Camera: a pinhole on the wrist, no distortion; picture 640 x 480 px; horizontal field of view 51.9 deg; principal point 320.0 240.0 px. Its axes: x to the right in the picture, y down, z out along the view. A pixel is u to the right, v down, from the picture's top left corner.
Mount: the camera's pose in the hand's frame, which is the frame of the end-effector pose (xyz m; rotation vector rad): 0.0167 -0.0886 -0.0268 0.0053 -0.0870 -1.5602
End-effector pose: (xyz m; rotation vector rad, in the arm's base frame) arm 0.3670 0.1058 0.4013 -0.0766 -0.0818 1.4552
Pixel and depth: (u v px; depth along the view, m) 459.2 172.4 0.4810
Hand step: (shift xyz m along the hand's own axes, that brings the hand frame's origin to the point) -0.0602 -0.1659 0.4551
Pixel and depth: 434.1 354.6 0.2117
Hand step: 0.0413 -0.1139 0.1883
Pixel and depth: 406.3 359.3 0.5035
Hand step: 0.0787 -0.1275 0.4839
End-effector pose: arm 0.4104 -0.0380 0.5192 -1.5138 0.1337 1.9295
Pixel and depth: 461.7 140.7 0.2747
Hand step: -0.0404 -0.1340 0.2477
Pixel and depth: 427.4 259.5 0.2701
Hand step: 0.0091 -0.1186 0.2452
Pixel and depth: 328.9 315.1 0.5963
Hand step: 0.0495 -0.0650 0.5721
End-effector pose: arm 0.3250 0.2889 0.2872 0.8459 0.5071 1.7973
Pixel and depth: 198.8 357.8 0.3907
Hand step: 0.0629 0.0043 0.3630
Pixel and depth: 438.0 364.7 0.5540
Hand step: 0.0897 -0.1580 0.5368
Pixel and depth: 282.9 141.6 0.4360
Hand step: -0.0744 -0.0422 0.4027
